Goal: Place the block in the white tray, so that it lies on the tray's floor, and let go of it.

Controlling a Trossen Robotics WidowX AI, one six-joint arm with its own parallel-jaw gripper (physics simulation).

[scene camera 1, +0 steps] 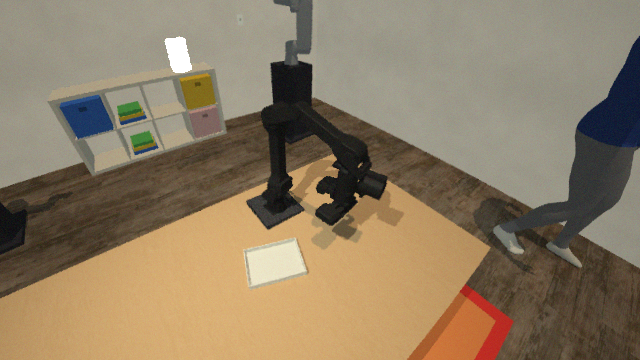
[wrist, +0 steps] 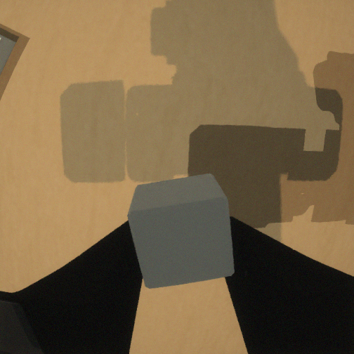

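Pixels of known places: gripper, fingertip midpoint: [scene camera 1: 338, 219]; arm's base, link origin: [scene camera 1: 275, 207].
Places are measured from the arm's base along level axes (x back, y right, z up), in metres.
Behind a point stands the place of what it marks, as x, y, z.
The block [wrist: 181, 245] is a grey cube, slightly turned, held between the two black fingers in the wrist view. It cannot be made out in the scene view. My gripper [scene camera 1: 336, 212] {-0.237, -0.080, 0.068} [wrist: 181, 229] is shut on the block and holds it above the table, with its shadow on the wood below. The white tray [scene camera 1: 275, 263] {-0.187, 0.139, -0.014} is a shallow rectangle with a low rim, in front of the arm's base and to the lower left of the gripper in the scene view. A grey corner of the tray [wrist: 5, 52] shows at the upper left edge of the wrist view.
The arm's base plate [scene camera 1: 262, 216] {-0.011, 0.065, 0.004} stands on the wooden table [scene camera 1: 165, 295] {-0.067, 0.437, -0.017}, behind the tray. A red and orange object [scene camera 1: 492, 312] is at the table's lower right edge. A person [scene camera 1: 600, 175] stands on the floor to the right. A shelf unit [scene camera 1: 131, 80] stands behind.
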